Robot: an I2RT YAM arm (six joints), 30 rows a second.
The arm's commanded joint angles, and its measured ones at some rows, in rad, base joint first. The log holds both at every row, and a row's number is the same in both.
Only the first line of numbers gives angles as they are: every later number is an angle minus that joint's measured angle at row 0.
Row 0, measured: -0.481 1.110 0.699 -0.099 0.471 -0.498
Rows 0 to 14, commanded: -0.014 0.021 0.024 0.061 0.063 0.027; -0.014 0.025 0.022 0.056 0.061 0.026; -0.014 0.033 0.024 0.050 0.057 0.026; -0.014 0.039 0.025 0.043 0.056 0.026; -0.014 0.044 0.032 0.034 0.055 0.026; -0.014 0.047 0.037 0.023 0.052 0.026; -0.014 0.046 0.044 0.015 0.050 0.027; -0.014 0.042 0.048 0.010 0.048 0.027; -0.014 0.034 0.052 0.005 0.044 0.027; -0.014 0.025 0.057 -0.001 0.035 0.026; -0.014 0.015 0.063 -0.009 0.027 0.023; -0.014 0.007 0.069 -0.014 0.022 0.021; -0.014 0.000 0.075 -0.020 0.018 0.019; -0.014 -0.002 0.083 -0.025 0.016 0.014; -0.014 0.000 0.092 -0.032 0.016 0.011
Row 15, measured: -0.013 0.038 0.016 -0.038 0.026 0.011
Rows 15 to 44, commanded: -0.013 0.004 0.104 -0.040 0.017 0.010; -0.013 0.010 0.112 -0.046 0.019 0.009; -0.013 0.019 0.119 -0.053 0.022 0.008; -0.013 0.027 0.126 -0.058 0.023 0.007; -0.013 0.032 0.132 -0.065 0.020 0.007; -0.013 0.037 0.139 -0.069 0.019 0.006; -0.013 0.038 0.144 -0.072 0.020 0.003; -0.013 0.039 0.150 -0.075 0.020 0.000; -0.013 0.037 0.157 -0.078 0.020 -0.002; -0.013 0.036 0.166 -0.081 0.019 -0.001; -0.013 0.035 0.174 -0.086 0.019 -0.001; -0.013 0.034 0.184 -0.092 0.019 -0.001; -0.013 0.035 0.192 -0.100 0.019 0.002; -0.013 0.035 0.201 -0.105 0.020 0.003; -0.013 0.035 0.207 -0.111 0.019 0.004; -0.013 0.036 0.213 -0.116 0.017 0.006; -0.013 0.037 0.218 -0.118 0.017 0.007; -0.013 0.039 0.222 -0.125 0.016 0.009; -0.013 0.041 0.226 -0.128 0.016 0.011; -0.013 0.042 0.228 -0.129 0.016 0.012; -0.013 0.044 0.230 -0.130 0.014 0.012; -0.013 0.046 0.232 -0.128 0.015 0.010; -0.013 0.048 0.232 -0.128 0.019 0.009; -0.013 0.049 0.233 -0.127 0.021 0.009; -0.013 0.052 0.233 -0.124 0.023 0.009; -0.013 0.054 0.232 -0.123 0.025 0.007; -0.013 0.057 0.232 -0.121 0.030 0.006; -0.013 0.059 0.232 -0.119 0.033 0.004; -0.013 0.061 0.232 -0.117 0.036 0.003; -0.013 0.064 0.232 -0.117 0.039 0.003
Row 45, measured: -0.013 0.056 0.184 -0.148 0.023 0.001
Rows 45 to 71, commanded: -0.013 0.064 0.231 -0.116 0.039 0.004; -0.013 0.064 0.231 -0.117 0.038 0.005; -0.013 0.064 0.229 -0.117 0.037 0.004; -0.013 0.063 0.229 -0.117 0.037 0.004; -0.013 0.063 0.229 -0.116 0.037 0.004; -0.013 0.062 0.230 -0.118 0.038 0.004; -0.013 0.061 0.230 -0.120 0.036 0.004; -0.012 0.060 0.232 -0.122 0.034 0.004; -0.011 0.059 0.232 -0.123 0.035 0.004; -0.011 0.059 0.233 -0.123 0.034 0.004; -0.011 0.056 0.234 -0.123 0.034 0.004; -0.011 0.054 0.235 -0.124 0.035 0.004; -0.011 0.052 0.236 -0.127 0.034 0.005; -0.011 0.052 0.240 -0.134 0.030 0.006; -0.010 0.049 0.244 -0.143 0.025 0.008; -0.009 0.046 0.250 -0.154 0.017 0.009; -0.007 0.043 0.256 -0.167 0.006 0.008; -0.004 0.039 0.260 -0.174 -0.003 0.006; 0.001 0.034 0.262 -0.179 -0.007 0.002; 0.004 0.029 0.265 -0.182 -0.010 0.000; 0.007 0.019 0.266 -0.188 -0.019 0.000; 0.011 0.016 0.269 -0.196 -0.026 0.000; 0.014 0.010 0.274 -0.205 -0.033 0.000; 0.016 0.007 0.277 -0.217 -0.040 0.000; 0.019 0.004 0.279 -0.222 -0.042 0.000; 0.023 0.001 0.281 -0.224 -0.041 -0.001; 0.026 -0.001 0.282 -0.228 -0.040 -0.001
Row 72, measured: 0.012 0.038 0.231 -0.224 -0.013 0.000
